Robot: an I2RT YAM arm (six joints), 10 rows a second.
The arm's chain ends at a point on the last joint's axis. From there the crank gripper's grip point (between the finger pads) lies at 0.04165 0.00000 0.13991 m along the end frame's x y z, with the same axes.
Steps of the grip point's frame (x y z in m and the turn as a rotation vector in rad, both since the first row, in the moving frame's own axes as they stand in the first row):
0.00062 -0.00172 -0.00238 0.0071 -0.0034 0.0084
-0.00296 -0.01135 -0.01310 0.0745 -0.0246 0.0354
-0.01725 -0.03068 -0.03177 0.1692 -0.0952 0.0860
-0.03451 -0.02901 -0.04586 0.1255 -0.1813 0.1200
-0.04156 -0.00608 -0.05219 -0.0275 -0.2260 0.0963
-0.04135 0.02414 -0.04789 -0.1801 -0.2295 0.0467
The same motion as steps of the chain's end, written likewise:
0.00109 -0.00107 -0.00252 0.0071 -0.0034 0.0084
0.00033 -0.00231 -0.01375 0.0745 -0.0246 0.0354
-0.00470 -0.00983 -0.03338 0.1692 -0.0952 0.0860
-0.00948 -0.01460 -0.05026 0.1255 -0.1813 0.1200
-0.00883 -0.01247 -0.05784 -0.0275 -0.2260 0.0963
-0.00799 -0.00272 -0.05123 -0.1801 -0.2295 0.0467

